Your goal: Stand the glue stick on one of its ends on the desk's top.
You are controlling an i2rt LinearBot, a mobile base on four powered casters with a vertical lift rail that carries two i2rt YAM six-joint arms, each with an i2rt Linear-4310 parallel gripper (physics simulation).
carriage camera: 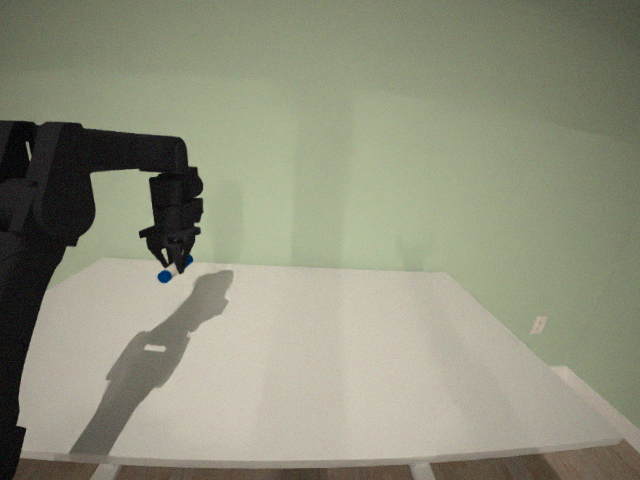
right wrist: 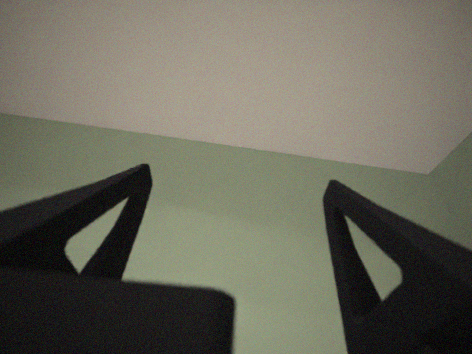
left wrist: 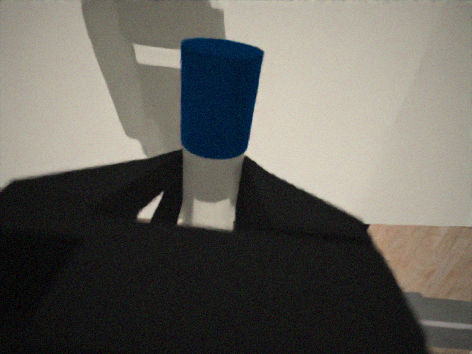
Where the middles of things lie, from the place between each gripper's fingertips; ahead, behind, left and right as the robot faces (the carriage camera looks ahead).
My left hand is 1 cm below the glue stick [left wrist: 219, 78].
Right now my right hand is 63 cm to the right of the glue stick, 37 cm short of it and 30 cm above it.
